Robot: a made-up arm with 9 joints.
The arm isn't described. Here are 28 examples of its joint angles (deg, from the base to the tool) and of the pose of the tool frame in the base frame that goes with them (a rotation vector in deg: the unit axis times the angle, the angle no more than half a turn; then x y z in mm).
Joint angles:
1: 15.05 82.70 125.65 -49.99 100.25 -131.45 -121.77 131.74 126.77
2: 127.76 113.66 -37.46 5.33 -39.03 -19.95 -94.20 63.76 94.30
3: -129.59 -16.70 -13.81 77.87 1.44 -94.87 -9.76 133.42 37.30
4: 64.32 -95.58 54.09 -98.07 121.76 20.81 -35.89 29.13 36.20
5: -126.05 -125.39 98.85 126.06 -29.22 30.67 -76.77 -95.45 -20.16
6: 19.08 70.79 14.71 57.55 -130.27 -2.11 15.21 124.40 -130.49
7: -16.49 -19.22 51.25 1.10 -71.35 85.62 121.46 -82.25 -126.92
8: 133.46 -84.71 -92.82 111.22 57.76 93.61 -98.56 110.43 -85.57
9: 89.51 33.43 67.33 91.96 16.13 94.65 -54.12 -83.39 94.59
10: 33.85 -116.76 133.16 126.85 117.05 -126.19 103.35 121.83 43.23
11: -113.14 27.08 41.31 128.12 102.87 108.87 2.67 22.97 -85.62
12: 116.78 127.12 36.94 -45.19 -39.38 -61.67 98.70 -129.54 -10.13
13: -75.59 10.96 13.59 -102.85 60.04 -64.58 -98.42 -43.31 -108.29
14: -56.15 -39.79 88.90 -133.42 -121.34 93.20 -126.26 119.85 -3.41
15: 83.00 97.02 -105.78 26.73 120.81 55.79 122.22 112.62 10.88
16: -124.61 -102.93 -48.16 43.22 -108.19 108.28 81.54 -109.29 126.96
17: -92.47 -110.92 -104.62 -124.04 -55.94 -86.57 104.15 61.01 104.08
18: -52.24 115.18 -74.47 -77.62 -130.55 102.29 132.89 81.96 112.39
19: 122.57 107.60 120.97 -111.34 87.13 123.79 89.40 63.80 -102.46
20: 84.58 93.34 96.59 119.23 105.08 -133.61 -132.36 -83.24 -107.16
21: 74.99 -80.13 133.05 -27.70 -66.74 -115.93 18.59 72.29 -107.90
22: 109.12 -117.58 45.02 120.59 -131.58 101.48 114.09 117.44 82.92
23: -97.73 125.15 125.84 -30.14 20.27 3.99 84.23 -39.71 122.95
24: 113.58 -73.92 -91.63 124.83 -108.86 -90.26 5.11 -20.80 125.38
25: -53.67 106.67 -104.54 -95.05 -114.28 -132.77 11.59 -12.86 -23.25
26: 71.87 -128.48 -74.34 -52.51 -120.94 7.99 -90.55 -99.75 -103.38
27: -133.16 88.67 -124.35 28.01 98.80 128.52 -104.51 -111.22 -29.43
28: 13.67 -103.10 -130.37 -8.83 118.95 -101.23 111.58 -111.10 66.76
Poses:
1: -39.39 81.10 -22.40 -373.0 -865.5 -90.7
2: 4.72 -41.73 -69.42 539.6 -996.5 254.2
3: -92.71 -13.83 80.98 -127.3 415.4 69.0
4: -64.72 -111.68 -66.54 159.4 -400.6 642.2
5: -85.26 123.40 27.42 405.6 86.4 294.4
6: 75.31 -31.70 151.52 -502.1 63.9 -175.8
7: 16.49 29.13 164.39 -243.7 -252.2 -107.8
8: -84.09 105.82 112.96 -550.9 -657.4 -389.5
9: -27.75 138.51 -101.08 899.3 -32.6 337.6
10: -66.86 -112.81 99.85 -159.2 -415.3 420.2
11: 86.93 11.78 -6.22 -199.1 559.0 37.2
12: -98.51 92.38 -104.87 -105.3 -732.0 223.5
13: 170.60 7.27 48.40 -547.0 -52.5 16.2
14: 137.43 -20.60 53.26 556.5 -1.3 416.0
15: 12.31 22.01 128.56 294.0 -485.8 -304.6
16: -11.85 -109.16 106.99 313.8 -168.1 551.8
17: 98.10 -28.13 -31.93 125.3 -185.4 97.9
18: -76.20 -61.26 -37.21 -255.4 -806.0 181.3
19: 33.24 -64.21 80.55 283.3 -166.9 -112.1
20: -33.16 32.39 77.00 114.6 -687.6 336.6
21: -59.62 -65.54 24.73 346.0 -543.8 557.6
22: -48.03 133.54 51.89 -210.1 -495.1 165.4
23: -29.42 -112.15 -114.90 -348.1 -563.9 -279.5
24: 108.35 76.28 -111.89 -487.4 -318.9 229.6
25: 22.98 39.74 -78.15 -35.8 -11.4 -70.5
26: 104.45 -11.94 40.75 -904.9 -393.2 55.0
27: -30.80 108.25 -37.46 356.7 -68.4 766.5
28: -43.10 -47.61 8.92 -174.0 -528.0 579.6
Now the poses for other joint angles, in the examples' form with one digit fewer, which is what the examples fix.
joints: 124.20 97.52 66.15 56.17 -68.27 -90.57 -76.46 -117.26 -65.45
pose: 58.6 83.3 -28.2 466 -435 875
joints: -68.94 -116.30 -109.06 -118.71 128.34 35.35 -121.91 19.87 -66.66
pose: -32.7 -10.9 -129.7 -295 -65 275
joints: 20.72 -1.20 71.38 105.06 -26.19 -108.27 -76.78 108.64 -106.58
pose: -66.4 -109.4 -21.0 103 203 689
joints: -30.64 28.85 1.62 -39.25 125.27 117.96 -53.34 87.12 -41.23
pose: -139.0 31.8 10.3 328 -751 32
